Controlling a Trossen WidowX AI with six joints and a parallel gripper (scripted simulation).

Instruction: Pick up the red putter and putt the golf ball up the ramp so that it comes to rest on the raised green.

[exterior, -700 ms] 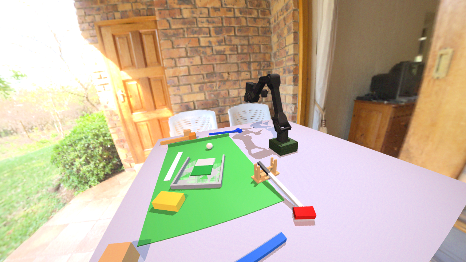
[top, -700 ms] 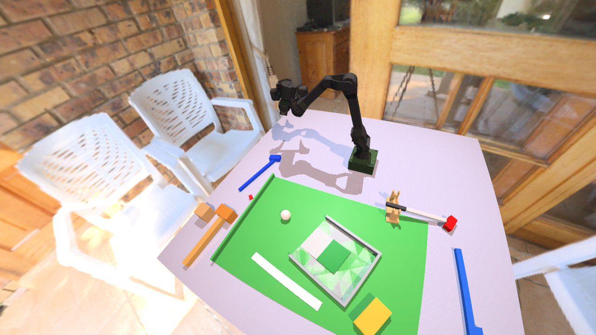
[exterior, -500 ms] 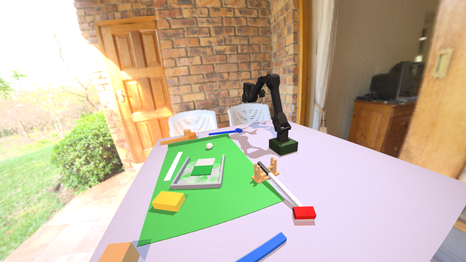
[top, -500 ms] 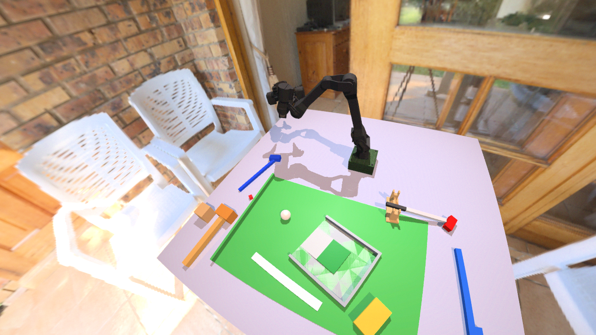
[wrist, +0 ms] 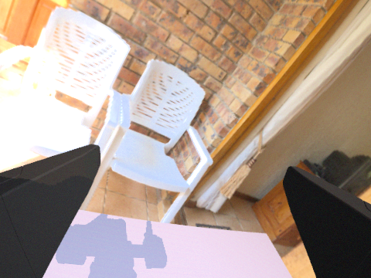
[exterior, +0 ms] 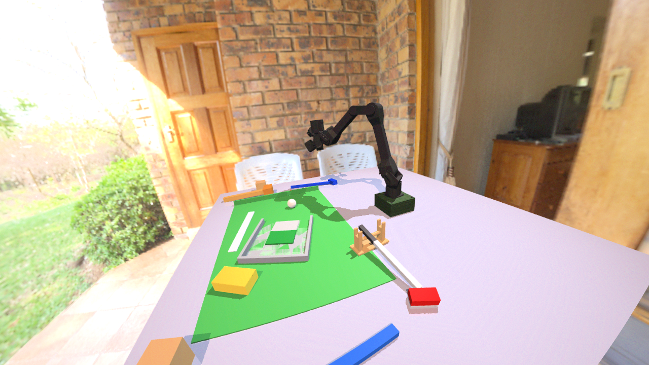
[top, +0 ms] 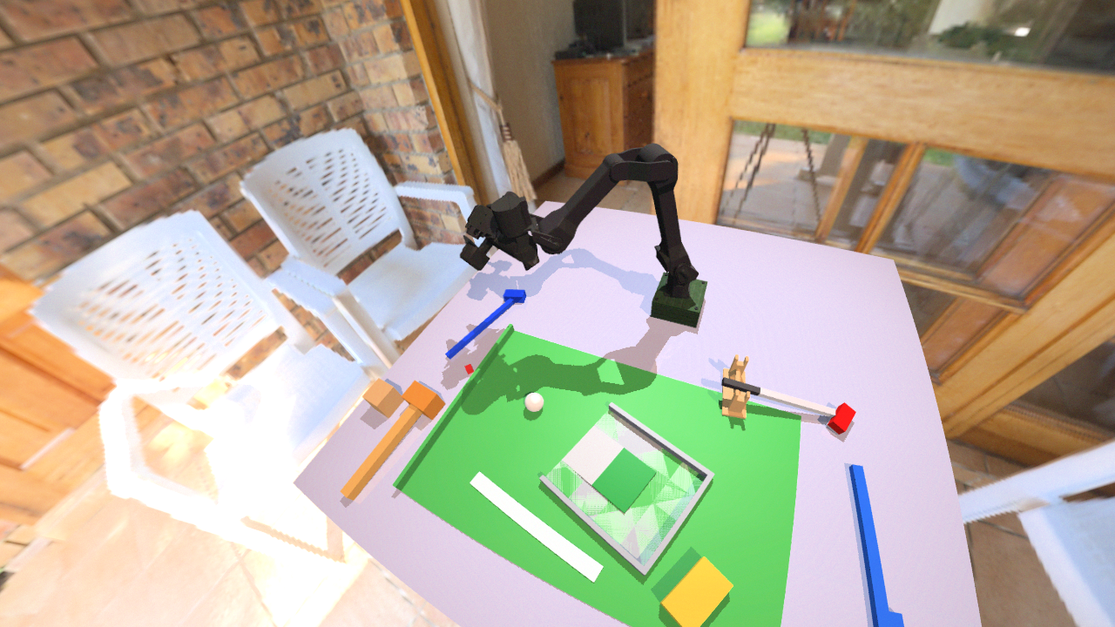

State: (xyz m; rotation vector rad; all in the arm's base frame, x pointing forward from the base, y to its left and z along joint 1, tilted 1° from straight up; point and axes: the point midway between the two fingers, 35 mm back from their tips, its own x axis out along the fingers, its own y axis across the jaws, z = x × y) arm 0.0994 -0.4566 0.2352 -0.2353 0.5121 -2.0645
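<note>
The red putter lies 200 mm ahead of my gripper tip, 750 mm to the left of it and 260 mm below it. From my gripper tip the other things lie so: blue putter: 70 mm ahead, 20 mm to the right, 280 mm below; small red cube: 240 mm ahead, 280 mm below; white golf ball: 300 mm ahead, 210 mm to the left, 270 mm below.
</note>
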